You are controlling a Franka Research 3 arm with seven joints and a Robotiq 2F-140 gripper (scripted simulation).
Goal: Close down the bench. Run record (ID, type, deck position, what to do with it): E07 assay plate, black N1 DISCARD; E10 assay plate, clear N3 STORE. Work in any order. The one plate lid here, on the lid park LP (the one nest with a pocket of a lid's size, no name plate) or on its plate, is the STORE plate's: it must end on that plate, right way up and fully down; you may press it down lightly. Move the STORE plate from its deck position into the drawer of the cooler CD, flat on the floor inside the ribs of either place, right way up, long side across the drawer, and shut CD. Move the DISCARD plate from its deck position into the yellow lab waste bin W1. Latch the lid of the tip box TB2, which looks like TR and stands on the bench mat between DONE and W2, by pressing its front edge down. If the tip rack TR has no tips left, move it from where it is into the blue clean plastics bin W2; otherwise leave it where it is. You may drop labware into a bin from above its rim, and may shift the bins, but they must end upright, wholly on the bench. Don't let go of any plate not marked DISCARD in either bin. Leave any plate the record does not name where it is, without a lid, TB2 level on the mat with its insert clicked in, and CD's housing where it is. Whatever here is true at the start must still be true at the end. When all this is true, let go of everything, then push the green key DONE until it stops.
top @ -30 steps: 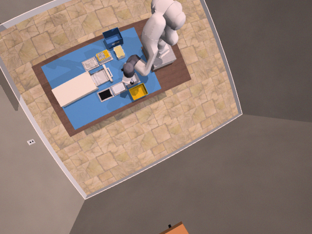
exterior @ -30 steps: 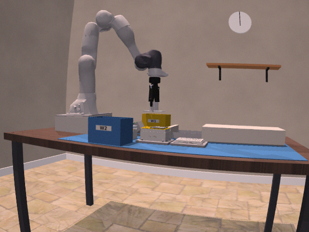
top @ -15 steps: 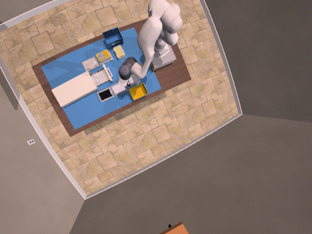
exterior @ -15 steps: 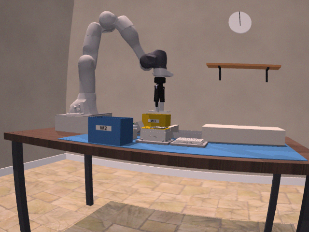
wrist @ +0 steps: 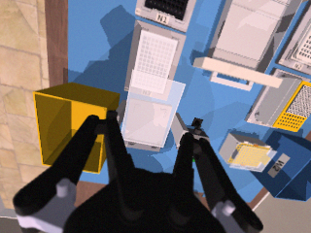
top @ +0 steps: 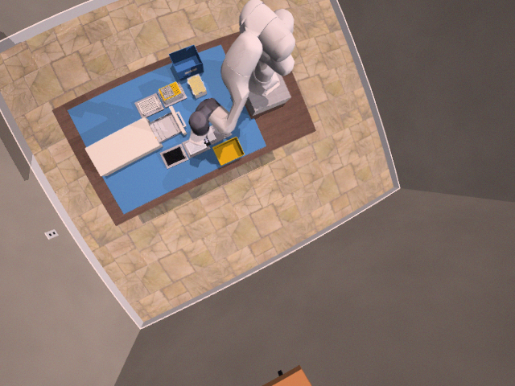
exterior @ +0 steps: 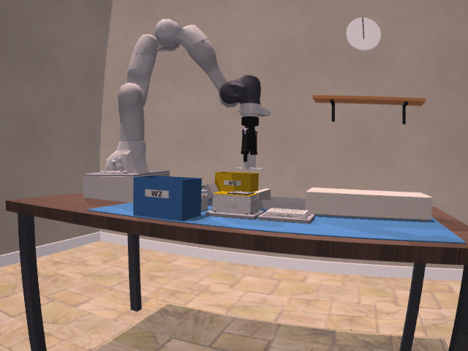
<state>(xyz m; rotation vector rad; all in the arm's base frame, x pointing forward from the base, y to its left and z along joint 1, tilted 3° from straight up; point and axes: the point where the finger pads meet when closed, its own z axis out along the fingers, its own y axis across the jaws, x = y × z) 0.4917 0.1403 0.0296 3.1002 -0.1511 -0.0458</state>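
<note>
The grey nest N3 lies 80 mm ahead of my hand and 160 mm below it. The rest, counted from my hand: yellow bin W1: 90 mm behind, 150 mm to the left, 130 mm below; then grey lid park nest: 100 mm behind, 160 mm below; then white plate lid: 20 mm below.
</note>
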